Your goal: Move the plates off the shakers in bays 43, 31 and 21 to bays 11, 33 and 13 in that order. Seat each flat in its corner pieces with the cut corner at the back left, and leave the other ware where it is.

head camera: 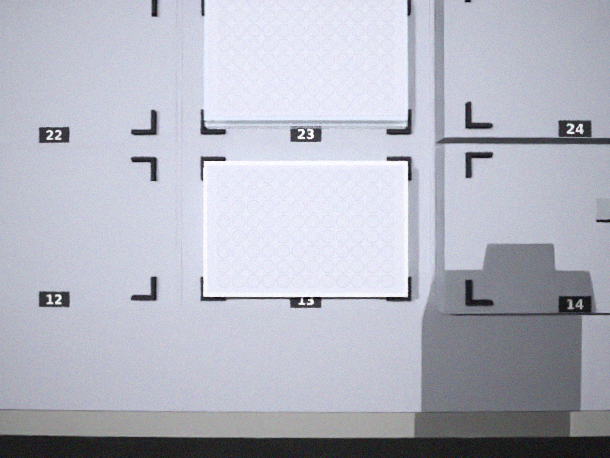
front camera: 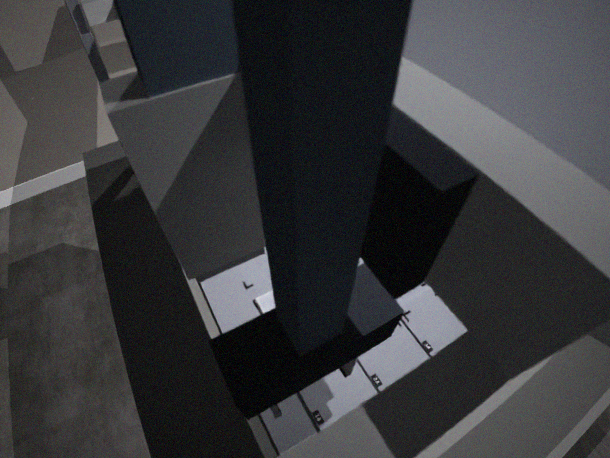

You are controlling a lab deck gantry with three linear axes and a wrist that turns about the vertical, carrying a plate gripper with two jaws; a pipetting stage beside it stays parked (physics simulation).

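Places are measured from the robot's base along level axes (x down, y left, z ahead), in centimetres.
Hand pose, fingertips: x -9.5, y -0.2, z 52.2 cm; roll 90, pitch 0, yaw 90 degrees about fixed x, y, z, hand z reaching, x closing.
Each offset is from my fingertips to the top centre of the thing.
A white well plate {dy +4.5, dx +8.0, dz -13.1 cm} [head camera: 306,228] lies level in bay 13 in the head view, its edges lined up with the four dark corner pieces; its cut corner cannot be made out. In the front view the gripper block hides most of it. My gripper [front camera: 311,391] hangs past the right side of bay 13, above the bay 14 area. Its two jaws show below the dark block, apart, with deck visible between them. It is open and empty. Bays 43, 31, 21, 11 and 33 do not show in the head view.
Another white plate {dy +15.2, dx +8.0, dz -13.0 cm} [head camera: 306,65] with a bluish rim sits in bay 23, directly behind bay 13. The gripper's dark column [front camera: 320,175] hides much of the deck. The parked stage's grey panel [front camera: 215,210] stands at its left. A shadow falls across bay 14.
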